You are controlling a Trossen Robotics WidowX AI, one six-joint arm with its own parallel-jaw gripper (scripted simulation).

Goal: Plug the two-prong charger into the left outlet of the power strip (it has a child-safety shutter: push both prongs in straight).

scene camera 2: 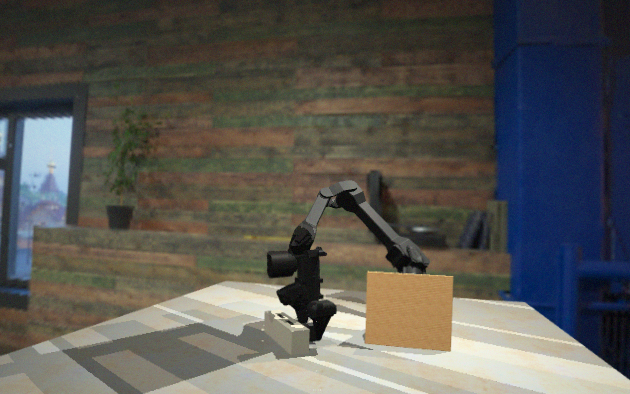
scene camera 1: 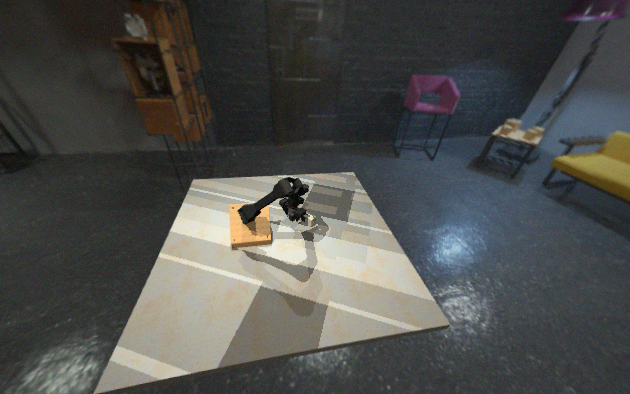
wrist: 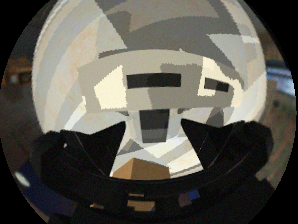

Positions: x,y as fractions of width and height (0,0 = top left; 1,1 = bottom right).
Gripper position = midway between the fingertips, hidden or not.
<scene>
My gripper (scene camera 2: 0.49,0.85) is open and holds nothing. Also in view: a charger (wrist: 0.52,0.55).
My gripper is seen too in the wrist view (wrist: 0.52,0.55).
</scene>
